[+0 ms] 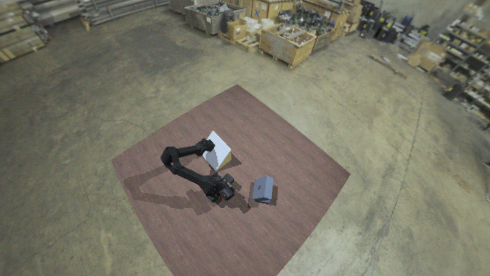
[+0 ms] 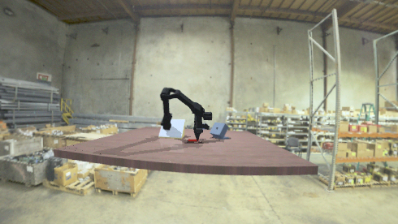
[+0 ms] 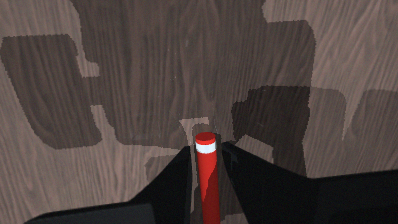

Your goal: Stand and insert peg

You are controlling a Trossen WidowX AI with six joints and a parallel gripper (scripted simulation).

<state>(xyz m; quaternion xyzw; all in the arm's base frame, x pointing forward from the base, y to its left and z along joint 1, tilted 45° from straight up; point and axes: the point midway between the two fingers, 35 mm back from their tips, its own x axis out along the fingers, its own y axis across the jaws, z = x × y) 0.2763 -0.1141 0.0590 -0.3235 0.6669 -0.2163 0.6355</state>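
My gripper tip is 1 cm past the peg. Round my gripper tip: sloped panel 19 cm to the left, 16 cm ahead, 7 cm above.
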